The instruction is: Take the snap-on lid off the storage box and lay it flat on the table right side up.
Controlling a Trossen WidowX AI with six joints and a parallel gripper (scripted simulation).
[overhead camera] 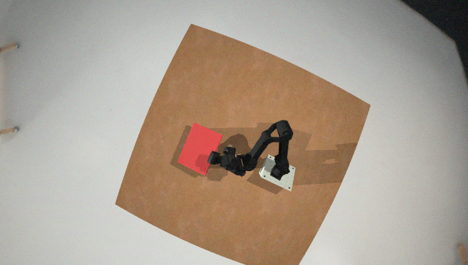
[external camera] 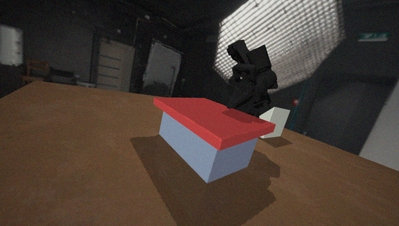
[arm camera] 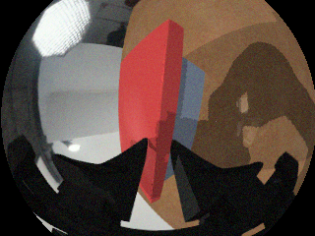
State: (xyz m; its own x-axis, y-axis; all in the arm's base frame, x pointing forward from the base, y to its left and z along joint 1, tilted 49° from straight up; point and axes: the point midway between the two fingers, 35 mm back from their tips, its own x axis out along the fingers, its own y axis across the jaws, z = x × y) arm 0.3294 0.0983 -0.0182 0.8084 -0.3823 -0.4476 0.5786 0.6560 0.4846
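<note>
Right now the red lid is 80 mm ahead of my gripper tip and 10 mm to the left of it. From my gripper tip the other things lie so: blue storage box 70 mm ahead, 10 mm to the left, 60 mm below.
</note>
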